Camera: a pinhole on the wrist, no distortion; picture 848 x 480 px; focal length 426.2 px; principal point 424.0 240.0 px. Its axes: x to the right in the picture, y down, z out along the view. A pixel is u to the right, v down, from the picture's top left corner.
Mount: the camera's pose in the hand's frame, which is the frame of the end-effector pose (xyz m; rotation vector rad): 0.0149 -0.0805 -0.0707 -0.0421 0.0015 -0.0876
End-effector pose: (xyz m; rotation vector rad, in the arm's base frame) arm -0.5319 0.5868 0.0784 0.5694 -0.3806 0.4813
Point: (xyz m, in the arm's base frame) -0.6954 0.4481 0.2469
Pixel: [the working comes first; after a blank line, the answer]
In the camera's frame: -0.1270 0.1111 0.3231

256.4 386.6
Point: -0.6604 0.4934 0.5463
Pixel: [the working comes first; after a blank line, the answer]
In the camera's frame: 0.0433 0.2584 0.5285

459.0 448.4
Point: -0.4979 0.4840 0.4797
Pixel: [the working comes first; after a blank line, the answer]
In the camera's frame: 0.1530 0.1502 0.4436

571.0 384.3
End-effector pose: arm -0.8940 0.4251 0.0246 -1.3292 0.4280 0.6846
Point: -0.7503 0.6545 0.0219
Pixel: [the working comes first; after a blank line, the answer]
In the camera's frame: 0.1392 0.0071 0.2804

635.7 250.8
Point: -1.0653 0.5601 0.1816
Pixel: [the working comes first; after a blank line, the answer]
In the camera's frame: -0.2211 0.0626 0.2538

52.7 345.1
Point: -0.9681 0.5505 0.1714
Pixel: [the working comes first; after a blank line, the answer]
In the camera's frame: -0.1403 0.0117 0.2309

165.1 261.6
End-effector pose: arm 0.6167 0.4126 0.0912 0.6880 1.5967 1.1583
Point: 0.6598 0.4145 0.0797
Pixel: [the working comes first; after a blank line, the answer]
In the camera's frame: -0.0288 0.0590 0.1148

317.1 459.3
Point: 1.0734 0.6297 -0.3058
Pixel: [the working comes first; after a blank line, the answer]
In the camera's frame: 0.1958 -0.2589 0.5778

568.4 49.0
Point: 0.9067 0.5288 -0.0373
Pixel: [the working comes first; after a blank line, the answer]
In the camera's frame: 0.0405 -0.0371 0.3862

468.7 199.0
